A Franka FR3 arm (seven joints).
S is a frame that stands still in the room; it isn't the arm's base.
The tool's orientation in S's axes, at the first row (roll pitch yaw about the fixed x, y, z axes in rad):
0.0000 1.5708 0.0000
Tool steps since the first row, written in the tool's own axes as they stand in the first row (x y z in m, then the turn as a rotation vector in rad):
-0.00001 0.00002 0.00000 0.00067 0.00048 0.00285
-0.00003 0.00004 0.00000 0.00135 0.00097 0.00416
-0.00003 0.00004 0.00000 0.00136 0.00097 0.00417
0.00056 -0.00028 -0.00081 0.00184 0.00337 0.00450
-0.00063 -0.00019 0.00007 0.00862 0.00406 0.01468
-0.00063 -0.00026 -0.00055 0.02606 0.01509 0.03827
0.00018 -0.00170 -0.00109 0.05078 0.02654 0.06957
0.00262 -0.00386 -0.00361 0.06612 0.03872 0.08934
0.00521 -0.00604 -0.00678 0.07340 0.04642 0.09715
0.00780 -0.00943 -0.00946 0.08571 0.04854 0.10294
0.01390 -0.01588 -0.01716 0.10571 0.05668 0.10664
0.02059 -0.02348 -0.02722 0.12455 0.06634 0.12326
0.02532 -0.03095 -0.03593 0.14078 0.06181 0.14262
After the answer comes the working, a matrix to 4 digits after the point.
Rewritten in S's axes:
0.00000 0.00002 0.00001 0.00285 0.00048 -0.00067
0.00000 0.00004 0.00003 0.00416 0.00097 -0.00135
0.00000 0.00004 0.00003 0.00417 0.00097 -0.00136
-0.00081 -0.00028 -0.00056 0.00450 0.00337 -0.00184
0.00007 -0.00019 0.00063 0.01468 0.00406 -0.00862
-0.00055 -0.00026 0.00063 0.03827 0.01509 -0.02606
-0.00109 -0.00170 -0.00018 0.06957 0.02654 -0.05078
-0.00361 -0.00386 -0.00262 0.08934 0.03872 -0.06612
-0.00678 -0.00604 -0.00521 0.09715 0.04642 -0.07340
-0.00946 -0.00943 -0.00780 0.10294 0.04854 -0.08571
-0.01716 -0.01588 -0.01390 0.10664 0.05668 -0.10571
-0.02722 -0.02348 -0.02059 0.12326 0.06634 -0.12455
-0.03593 -0.03095 -0.02532 0.14262 0.06181 -0.14078

The tool's axes in the first row as the columns of a matrix, in S's axes (rounded; the answer above uses it unrounded):
0.0000 0.0000 1.0000
0.0000 1.0000 0.0000
-1.0000 0.0000 0.0000

